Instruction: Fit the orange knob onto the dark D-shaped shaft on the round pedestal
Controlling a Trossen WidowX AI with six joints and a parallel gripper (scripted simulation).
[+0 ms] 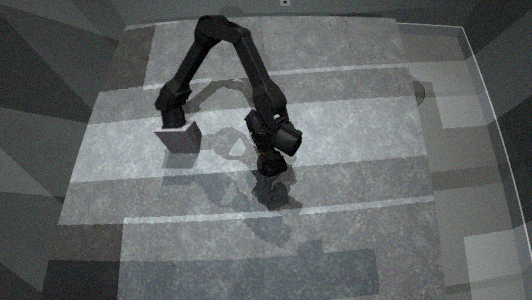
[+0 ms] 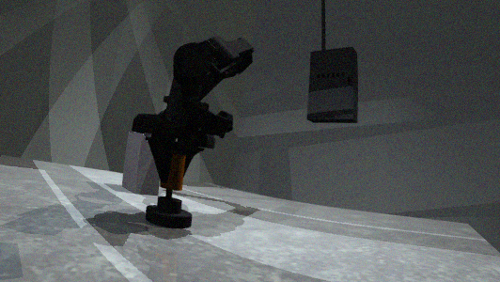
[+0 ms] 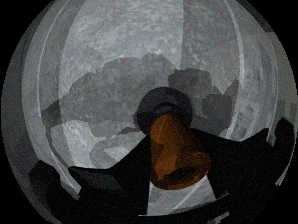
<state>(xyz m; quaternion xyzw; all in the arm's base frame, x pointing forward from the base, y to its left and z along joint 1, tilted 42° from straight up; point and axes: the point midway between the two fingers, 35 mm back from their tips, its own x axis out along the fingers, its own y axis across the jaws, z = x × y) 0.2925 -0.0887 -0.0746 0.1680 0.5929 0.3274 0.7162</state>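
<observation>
Right now the knob is 2 cm above my gripper tip. Round my gripper tip: dark pedestal 4 cm below.
</observation>
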